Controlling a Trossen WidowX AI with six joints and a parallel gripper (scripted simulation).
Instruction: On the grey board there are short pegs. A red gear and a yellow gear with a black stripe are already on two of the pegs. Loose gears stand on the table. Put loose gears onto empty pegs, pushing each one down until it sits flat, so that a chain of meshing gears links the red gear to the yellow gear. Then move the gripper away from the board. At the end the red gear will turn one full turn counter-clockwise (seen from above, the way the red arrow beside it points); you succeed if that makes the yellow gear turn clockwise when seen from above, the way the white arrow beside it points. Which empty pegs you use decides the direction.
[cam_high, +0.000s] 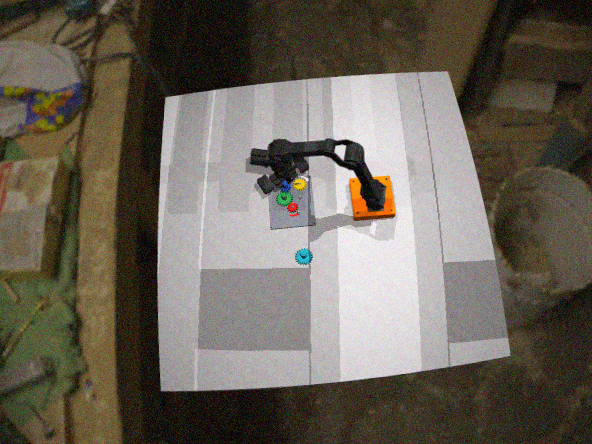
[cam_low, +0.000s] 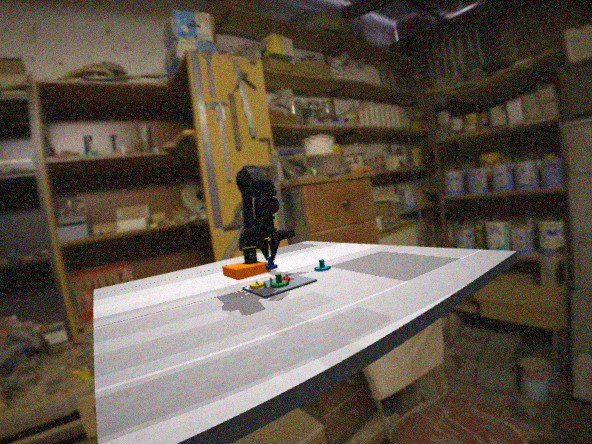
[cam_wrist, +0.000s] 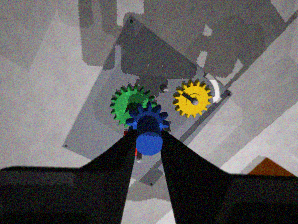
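My gripper tip is 50 mm past the yellow gear, 40 mm to the left of it and 80 mm above it. From my gripper tip the other things lie so: red gear: 20 mm behind, 60 mm to the left, 80 mm below; blue gear: 10 mm below; green gear: 10 mm ahead, 20 mm to the left, 70 mm below.
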